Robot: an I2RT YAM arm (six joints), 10 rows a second.
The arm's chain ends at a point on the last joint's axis. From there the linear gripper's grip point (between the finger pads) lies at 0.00 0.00 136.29 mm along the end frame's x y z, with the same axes.
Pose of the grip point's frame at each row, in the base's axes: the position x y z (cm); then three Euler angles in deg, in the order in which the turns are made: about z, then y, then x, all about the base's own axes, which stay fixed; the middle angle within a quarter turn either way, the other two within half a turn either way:
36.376 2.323 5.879 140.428 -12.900 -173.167
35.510 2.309 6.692 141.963 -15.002 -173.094
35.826 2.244 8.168 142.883 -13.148 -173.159
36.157 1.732 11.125 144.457 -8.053 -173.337
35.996 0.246 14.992 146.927 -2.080 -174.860
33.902 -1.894 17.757 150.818 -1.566 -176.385
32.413 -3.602 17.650 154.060 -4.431 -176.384
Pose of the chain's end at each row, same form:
39.419 0.742 19.070 140.428 -12.900 -173.167
39.038 0.726 19.761 141.963 -15.002 -173.094
38.926 0.663 21.345 142.883 -13.148 -173.159
38.066 0.166 24.528 144.457 -8.053 -173.337
36.491 -0.974 28.557 146.927 -2.080 -174.860
34.274 -2.753 31.354 150.818 -1.566 -176.385
33.466 -4.459 31.211 154.060 -4.431 -176.384

